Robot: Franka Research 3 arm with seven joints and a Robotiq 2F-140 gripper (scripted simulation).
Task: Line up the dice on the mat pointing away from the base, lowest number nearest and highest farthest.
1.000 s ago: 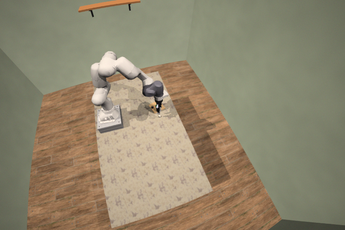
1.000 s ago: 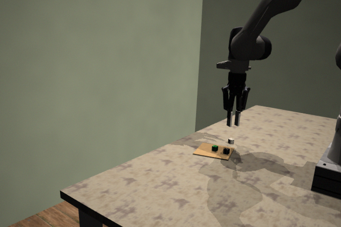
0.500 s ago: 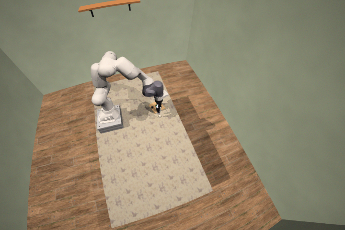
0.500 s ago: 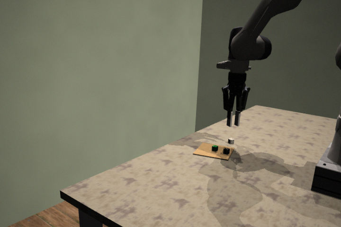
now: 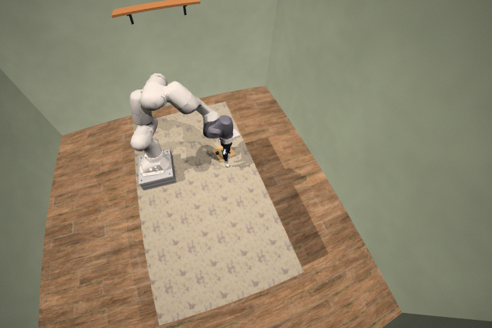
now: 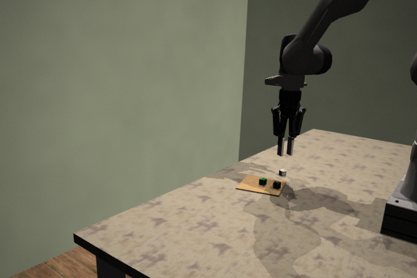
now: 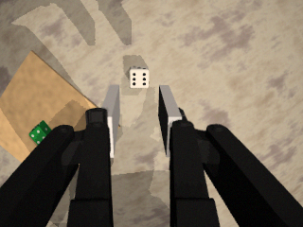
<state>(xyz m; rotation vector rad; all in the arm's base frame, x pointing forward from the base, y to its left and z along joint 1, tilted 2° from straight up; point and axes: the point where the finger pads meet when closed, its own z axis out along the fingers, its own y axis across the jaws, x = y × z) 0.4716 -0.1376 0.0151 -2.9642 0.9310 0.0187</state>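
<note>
The white die is 100 mm below my hand. Also, from my hand: tan mat (140 mm to the left, 110 mm below, 20 mm ahead); then green die (140 mm to the left, 100 mm below, 20 mm ahead); then black die (140 mm to the left, 100 mm below, 40 mm behind).
</note>
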